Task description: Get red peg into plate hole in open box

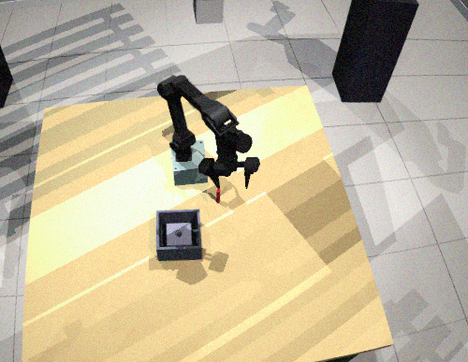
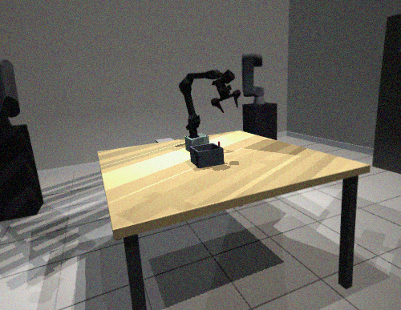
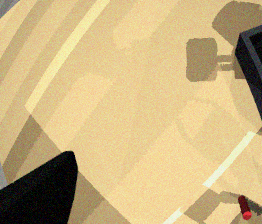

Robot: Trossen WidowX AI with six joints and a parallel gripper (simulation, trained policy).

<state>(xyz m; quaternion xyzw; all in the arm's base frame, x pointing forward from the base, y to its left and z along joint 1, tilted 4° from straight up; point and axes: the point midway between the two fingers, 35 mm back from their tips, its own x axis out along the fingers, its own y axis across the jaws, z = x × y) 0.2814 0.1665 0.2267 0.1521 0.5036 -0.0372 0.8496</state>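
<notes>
Now: the red peg 260 mm below my gripper tip, 140 mm behind it and 30 mm to the right of it. Also, from my gripper tip: dark box 280 mm below, 180 mm to the right, 20 mm ahead; then plate 260 mm below, 180 mm to the right, 20 mm ahead.
</notes>
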